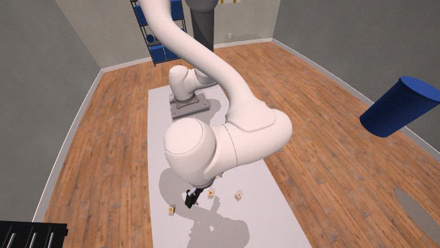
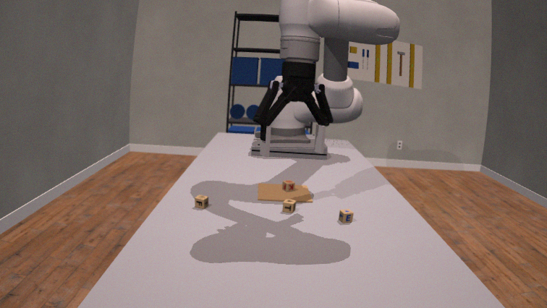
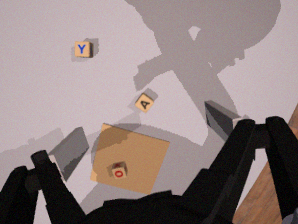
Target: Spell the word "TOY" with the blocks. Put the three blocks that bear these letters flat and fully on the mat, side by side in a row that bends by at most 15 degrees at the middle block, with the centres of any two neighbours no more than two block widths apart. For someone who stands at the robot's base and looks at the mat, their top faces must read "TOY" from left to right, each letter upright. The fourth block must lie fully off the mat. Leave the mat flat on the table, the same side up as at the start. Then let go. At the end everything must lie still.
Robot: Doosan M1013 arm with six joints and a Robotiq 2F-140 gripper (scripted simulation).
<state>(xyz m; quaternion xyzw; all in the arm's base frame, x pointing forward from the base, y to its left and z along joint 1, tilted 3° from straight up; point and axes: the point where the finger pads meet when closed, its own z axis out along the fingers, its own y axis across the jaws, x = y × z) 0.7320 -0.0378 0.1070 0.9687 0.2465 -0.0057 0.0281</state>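
Right now the T block is 14 cm below my hand. The rest, counted from my hand: tan mat: 15 cm below, 14 cm behind.
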